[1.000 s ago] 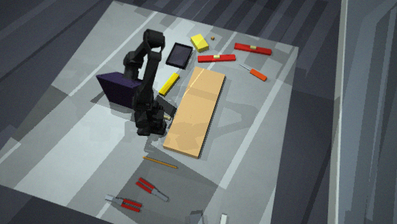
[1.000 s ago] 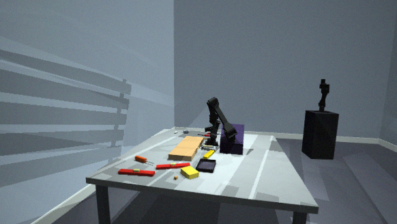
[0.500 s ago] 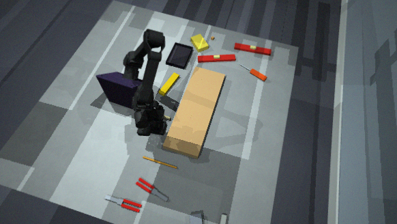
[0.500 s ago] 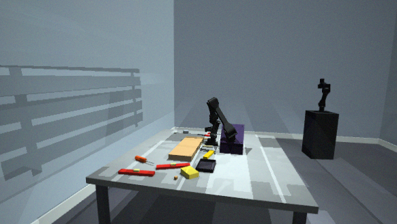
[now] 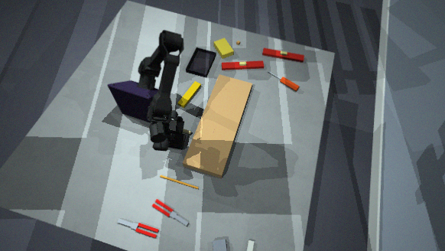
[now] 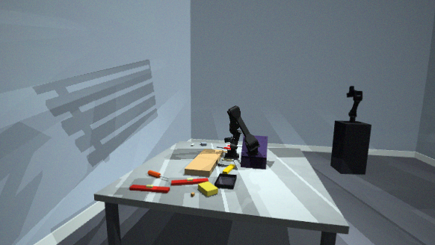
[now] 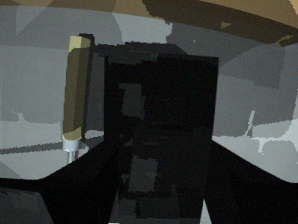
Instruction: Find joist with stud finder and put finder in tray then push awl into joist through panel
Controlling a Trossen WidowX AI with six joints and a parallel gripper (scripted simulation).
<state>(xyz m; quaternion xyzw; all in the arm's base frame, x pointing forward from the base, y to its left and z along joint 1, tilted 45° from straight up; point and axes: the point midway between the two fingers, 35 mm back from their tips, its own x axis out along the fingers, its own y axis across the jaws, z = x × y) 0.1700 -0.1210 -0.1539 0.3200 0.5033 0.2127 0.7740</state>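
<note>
My gripper tip is 7 cm to the right of the awl, 3 cm above it and 1 cm past it. From my gripper tip the other things lie so: stud finder 2 cm above, 1 cm ahead; then pencil 18 cm to the right, 7 cm ahead, 4 cm below; then yellow bar 28 cm to the left, 3 cm below, 1 cm ahead.
</note>
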